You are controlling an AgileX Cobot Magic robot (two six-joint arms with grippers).
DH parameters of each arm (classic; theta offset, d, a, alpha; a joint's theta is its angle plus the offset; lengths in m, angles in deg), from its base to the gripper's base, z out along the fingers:
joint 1: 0 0.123 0 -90
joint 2: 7.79 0 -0.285 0
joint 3: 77.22 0 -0.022 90
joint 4: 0 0.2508 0 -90
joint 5: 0 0 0.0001 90
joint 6: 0 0.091 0 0
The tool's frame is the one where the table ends.
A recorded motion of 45 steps. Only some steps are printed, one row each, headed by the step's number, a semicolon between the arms.
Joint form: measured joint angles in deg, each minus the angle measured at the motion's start. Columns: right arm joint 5, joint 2, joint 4, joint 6, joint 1, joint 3; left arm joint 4, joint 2, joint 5, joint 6, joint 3, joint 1.
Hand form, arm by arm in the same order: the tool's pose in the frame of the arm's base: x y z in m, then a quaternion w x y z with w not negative. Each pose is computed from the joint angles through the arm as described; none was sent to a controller.
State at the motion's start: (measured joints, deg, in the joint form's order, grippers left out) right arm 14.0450 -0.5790 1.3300 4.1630 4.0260 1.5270; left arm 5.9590 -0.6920 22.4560 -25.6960 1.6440 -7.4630
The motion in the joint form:
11: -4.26 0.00 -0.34 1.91 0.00 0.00; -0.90 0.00 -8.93 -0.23 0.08 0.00
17: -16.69 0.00 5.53 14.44 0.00 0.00; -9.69 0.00 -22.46 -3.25 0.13 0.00
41: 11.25 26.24 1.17 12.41 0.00 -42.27; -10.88 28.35 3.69 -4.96 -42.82 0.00
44: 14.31 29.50 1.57 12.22 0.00 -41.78; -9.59 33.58 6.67 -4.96 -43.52 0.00
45: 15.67 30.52 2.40 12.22 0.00 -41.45; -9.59 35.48 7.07 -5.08 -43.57 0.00
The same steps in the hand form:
11: 0.0563 0.0042 0.1892 0.66757 0.01858 0.74140 0.06581; 0.0554 -0.0053 0.1823 0.62808 -0.09662 0.75718 -0.15121
17: 0.0562 0.0035 0.2089 0.72291 0.12562 0.65281 0.18831; 0.0562 -0.0074 0.2034 0.68645 -0.14898 0.66610 -0.25080
41: 0.0805 0.0074 0.3785 0.65953 0.08892 0.73309 0.14036; 0.0876 -0.0150 0.3767 0.60883 -0.16736 0.73326 -0.25226
44: 0.0946 0.0089 0.3659 0.61481 0.09333 0.77152 0.13440; 0.1084 -0.0170 0.3669 0.56464 -0.17191 0.77500 -0.22583
45: 0.0987 0.0099 0.3603 0.59524 0.09766 0.78562 0.13767; 0.1161 -0.0181 0.3628 0.54962 -0.17545 0.78628 -0.22112

